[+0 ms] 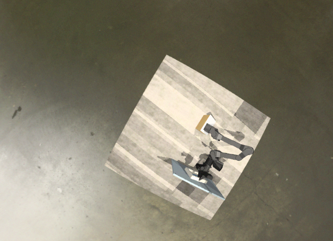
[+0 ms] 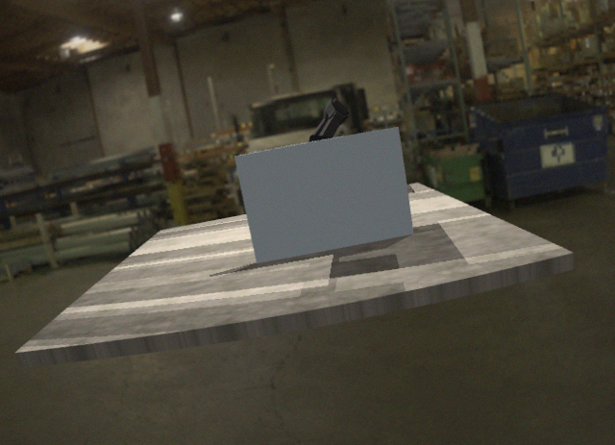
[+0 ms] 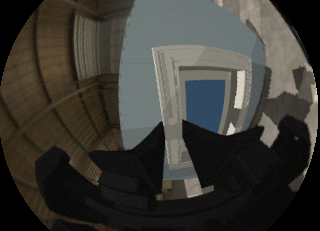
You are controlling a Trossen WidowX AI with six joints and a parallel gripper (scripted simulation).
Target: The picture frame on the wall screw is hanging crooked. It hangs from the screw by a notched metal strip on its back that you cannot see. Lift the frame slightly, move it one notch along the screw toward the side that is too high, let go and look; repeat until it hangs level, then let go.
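My gripper tip is 10 mm to the left of the picture frame and 50 mm above it. The rest, counted from my gripper tip: pale blue wall panel: 20 mm ahead, 10 mm to the left, 80 mm below.
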